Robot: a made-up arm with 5 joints.
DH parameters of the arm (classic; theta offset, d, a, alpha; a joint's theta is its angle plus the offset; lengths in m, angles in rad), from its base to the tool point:
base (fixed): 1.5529 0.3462 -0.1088 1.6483
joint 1: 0 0.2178 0.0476 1.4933
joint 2: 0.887 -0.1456 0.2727 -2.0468
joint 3: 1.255 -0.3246 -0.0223 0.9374
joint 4: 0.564 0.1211 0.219 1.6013
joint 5: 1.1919 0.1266 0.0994 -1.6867
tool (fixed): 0.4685 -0.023 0 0
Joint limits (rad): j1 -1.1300..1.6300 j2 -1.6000..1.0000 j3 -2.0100..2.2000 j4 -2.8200..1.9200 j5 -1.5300..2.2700
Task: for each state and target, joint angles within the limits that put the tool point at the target. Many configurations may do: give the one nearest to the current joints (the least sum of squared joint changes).
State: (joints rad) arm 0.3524 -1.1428 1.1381 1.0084 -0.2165
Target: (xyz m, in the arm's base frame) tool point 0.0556 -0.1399 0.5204
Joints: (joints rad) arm 0.2863 -1.0772 1.6600 0.2388 -0.5101
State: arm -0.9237 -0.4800 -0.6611 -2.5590 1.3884
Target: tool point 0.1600 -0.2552 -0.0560
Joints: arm -1.1300 -0.4952 -0.8014 -2.4097 0.8188
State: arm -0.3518 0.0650 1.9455 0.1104 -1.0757
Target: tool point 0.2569 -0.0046 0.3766
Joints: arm -0.2324 0.1442 1.9024 0.6383 -0.9562
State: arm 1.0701 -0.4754 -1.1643 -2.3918 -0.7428
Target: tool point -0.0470 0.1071 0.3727
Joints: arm 1.2055 -0.4368 -1.4563 -2.7507 -0.7436
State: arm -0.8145 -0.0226 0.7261 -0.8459 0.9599
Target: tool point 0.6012 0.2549 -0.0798
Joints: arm -1.0935 0.4867 0.5099 -0.7702 1.2519
